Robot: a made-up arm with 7 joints.
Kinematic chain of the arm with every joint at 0, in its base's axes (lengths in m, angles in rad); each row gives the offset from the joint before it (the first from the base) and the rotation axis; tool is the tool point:
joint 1: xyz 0 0 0.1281 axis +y
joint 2: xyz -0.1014 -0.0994 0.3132 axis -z
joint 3: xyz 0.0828 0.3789 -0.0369 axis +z
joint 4: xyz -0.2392 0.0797 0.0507 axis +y
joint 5: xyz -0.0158 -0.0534 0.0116 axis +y
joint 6: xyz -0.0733 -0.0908 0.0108 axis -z
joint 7: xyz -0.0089 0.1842 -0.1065 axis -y
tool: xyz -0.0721 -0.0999 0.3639
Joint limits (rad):
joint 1: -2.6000..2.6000
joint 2: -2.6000..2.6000
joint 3: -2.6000..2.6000
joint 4: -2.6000..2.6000
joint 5: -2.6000..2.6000
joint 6: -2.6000..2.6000
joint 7: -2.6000..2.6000
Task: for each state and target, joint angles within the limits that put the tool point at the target. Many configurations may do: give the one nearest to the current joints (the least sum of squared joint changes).
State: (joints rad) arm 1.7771 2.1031 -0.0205 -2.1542 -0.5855 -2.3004 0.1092
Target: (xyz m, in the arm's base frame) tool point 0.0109 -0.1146 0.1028
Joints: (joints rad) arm 1.8663 2.1157 0.4938 -2.1640 -0.5916 -2.1319 -0.0214
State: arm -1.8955 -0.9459 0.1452 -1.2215 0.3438 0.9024 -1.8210
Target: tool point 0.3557 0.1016 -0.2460
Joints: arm -2.6000 -1.3932 0.2943 -0.9603 0.6370 -0.0373 -2.2674
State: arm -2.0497 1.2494 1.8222 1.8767 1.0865 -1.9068 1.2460
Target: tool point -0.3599 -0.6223 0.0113
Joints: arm -2.1643 1.4830 1.6635 1.8560 1.0666 -2.0677 1.2035
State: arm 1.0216 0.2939 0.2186 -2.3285 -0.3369 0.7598 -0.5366
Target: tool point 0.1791 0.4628 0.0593
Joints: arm 1.1031 0.9955 -0.3839 -2.2027 -0.2106 0.6281 -0.4046
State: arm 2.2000 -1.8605 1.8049 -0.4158 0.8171 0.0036 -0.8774
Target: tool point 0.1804 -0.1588 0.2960
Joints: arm 2.0453 -2.0092 1.6960 -0.0100 1.2632 -0.2622 -1.6419
